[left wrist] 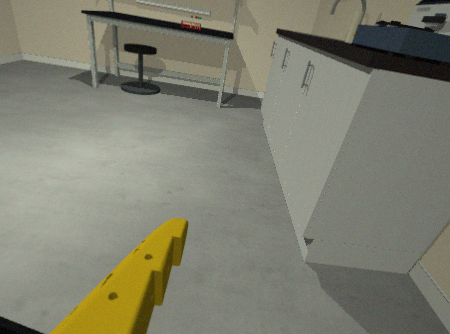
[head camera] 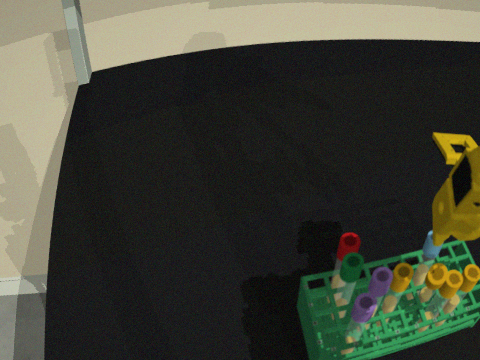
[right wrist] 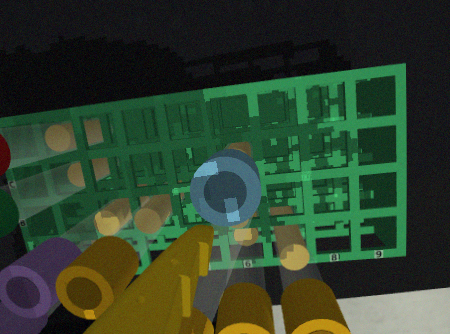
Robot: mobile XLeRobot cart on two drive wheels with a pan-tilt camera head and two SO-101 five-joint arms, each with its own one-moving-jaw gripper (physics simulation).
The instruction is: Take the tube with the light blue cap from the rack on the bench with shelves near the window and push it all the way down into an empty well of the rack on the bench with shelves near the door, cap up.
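Frame: origin at the left arm's base, x ahead, y right, z down, level; centimetres.
Where they show: left hand, tool point: [left wrist: 185,237]; right hand, tool point: [head camera: 439,241] [right wrist: 211,244].
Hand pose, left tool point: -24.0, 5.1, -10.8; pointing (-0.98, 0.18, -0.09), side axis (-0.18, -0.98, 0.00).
After its pixels a point has its place, as x, y, z.
The tube with the light blue cap [head camera: 431,245] @(27.4, 31.4, -10.3) [right wrist: 225,190] @(28.2, 32.1, -10.6) stands cap up in the green rack [head camera: 305,320] @(25.7, 20.2, -1.4) [right wrist: 401,160] @(28.3, 39.6, -4.4), in an inner well. My right gripper [head camera: 439,241] [right wrist: 204,234] is open. Its one visible notched jaw has its tip just below and left of the blue cap in the right wrist view, and the other jaw is out of that picture. My left gripper [left wrist: 180,226] is open and empty over the floor, with one notched jaw in view. A small red rack [left wrist: 190,25] @(-303.1, 108.1, -1.7) sits on a far black-topped bench [left wrist: 150,23] @(-287.5, 144.5, 2.4) in the left wrist view.
Tubes with red [head camera: 349,244] @(27.9, 23.2, -10.6), green [head camera: 352,266] @(25.6, 23.3, -10.6), purple [head camera: 381,281] @(23.8, 25.7, -10.6) and several orange caps [head camera: 402,276] @(24.2, 27.7, -10.5) [right wrist: 95,275] @(25.3, 28.3, -10.6) stand in the green rack, orange ones close to the right jaw. A stool [left wrist: 140,50] @(-293.8, 159.2, 30.6) is under the far bench. A white cabinet [left wrist: 380,165] @(-114.2, -39.0, 22.2) stands at right.
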